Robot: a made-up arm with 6 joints. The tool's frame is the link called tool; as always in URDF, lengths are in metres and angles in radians. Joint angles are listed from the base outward.
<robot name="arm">
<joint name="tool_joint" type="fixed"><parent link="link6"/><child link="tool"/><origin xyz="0 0 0"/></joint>
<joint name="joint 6" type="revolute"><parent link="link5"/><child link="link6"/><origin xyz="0 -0.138 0" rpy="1.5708 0 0"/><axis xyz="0 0 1"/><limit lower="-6.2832" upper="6.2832"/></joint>
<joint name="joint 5" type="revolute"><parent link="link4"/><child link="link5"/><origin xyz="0 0 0" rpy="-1.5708 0 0"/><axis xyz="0 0 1"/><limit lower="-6.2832" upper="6.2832"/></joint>
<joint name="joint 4" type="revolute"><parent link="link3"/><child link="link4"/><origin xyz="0 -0.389 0" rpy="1.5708 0 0"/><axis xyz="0 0 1"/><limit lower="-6.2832" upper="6.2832"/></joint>
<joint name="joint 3" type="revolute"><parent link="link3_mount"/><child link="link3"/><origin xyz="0 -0.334 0"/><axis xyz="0 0 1"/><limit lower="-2.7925" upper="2.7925"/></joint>
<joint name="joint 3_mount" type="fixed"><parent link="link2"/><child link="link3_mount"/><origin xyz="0 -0.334 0"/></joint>
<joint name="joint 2" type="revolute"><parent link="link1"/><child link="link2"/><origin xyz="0 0.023 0" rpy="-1.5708 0 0"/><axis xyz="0 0 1"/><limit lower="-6.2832" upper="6.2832"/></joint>
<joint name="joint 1" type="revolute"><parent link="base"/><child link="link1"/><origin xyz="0 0 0.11"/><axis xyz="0 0 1"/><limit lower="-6.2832" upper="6.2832"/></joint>
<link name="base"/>
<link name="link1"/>
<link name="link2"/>
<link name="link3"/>
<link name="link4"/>
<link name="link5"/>
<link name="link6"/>
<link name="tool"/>
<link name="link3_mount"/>
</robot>
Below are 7 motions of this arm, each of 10 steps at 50 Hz.
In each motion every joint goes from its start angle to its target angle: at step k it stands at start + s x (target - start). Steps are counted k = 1, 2, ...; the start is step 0. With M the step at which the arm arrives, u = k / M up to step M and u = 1 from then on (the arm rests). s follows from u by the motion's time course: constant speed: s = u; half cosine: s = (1 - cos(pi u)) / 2; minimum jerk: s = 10 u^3 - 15 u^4 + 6 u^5.
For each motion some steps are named. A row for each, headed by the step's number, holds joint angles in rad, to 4 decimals.
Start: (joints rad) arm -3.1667 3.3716 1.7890 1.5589 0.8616 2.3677
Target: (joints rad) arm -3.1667 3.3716 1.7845 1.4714 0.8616 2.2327
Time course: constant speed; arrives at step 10
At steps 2, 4, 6, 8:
2: -3.1667 3.3716 1.7881 1.5414 0.8616 2.3407
4: -3.1667 3.3716 1.7872 1.5239 0.8616 2.3137
6: -3.1667 3.3716 1.7863 1.5064 0.8616 2.2867
8: -3.1667 3.3716 1.7854 1.4889 0.8616 2.2597

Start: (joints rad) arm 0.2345 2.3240 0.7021 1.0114 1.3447 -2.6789
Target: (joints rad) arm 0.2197 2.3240 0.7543 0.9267 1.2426 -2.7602
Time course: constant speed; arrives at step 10
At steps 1, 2, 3, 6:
1: 0.2330 2.3240 0.7073 1.0029 1.3345 -2.6870
2: 0.2315 2.3240 0.7125 0.9945 1.3243 -2.6952
3: 0.2301 2.3240 0.7178 0.9860 1.3141 -2.7033
6: 0.2256 2.3240 0.7334 0.9606 1.2834 -2.7277

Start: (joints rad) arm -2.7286 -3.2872 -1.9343 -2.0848 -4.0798 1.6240
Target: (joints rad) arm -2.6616 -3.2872 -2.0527 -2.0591 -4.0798 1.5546
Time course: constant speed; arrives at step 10
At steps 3, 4, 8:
3: -2.7085 -3.2872 -1.9698 -2.0771 -4.0798 1.6032
4: -2.7018 -3.2872 -1.9817 -2.0745 -4.0798 1.5962
8: -2.6750 -3.2872 -2.0290 -2.0642 -4.0798 1.5685

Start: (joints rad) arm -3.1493 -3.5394 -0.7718 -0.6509 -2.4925 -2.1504
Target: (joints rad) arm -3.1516 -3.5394 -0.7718 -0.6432 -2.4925 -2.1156
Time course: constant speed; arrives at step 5
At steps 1, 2, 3, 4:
1: -3.1498 -3.5394 -0.7718 -0.6494 -2.4925 -2.1434
2: -3.1502 -3.5394 -0.7718 -0.6478 -2.4925 -2.1365
3: -3.1507 -3.5394 -0.7718 -0.6463 -2.4925 -2.1295
4: -3.1511 -3.5394 -0.7718 -0.6447 -2.4925 -2.1226

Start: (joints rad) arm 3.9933 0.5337 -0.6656 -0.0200 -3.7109 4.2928
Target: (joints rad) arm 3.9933 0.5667 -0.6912 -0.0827 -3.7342 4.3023
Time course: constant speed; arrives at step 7
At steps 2, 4, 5, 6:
2: 3.9933 0.5431 -0.6729 -0.0379 -3.7176 4.2955
4: 3.9933 0.5526 -0.6802 -0.0558 -3.7242 4.2982
5: 3.9933 0.5573 -0.6839 -0.0648 -3.7275 4.2996
6: 3.9933 0.5620 -0.6875 -0.0737 -3.7309 4.3009

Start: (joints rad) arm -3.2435 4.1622 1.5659 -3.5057 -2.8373 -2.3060
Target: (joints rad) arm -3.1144 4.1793 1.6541 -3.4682 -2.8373 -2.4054
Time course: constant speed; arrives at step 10
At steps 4, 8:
4: -3.1919 4.1690 1.6012 -3.4907 -2.8373 -2.3458
8: -3.1402 4.1759 1.6365 -3.4757 -2.8373 -2.3855

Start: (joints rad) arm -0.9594 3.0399 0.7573 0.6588 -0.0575 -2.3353
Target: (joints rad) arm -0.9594 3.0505 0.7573 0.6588 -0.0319 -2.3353
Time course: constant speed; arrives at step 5
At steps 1, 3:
1: -0.9594 3.0420 0.7573 0.6588 -0.0524 -2.3353
3: -0.9594 3.0463 0.7573 0.6588 -0.0421 -2.3353

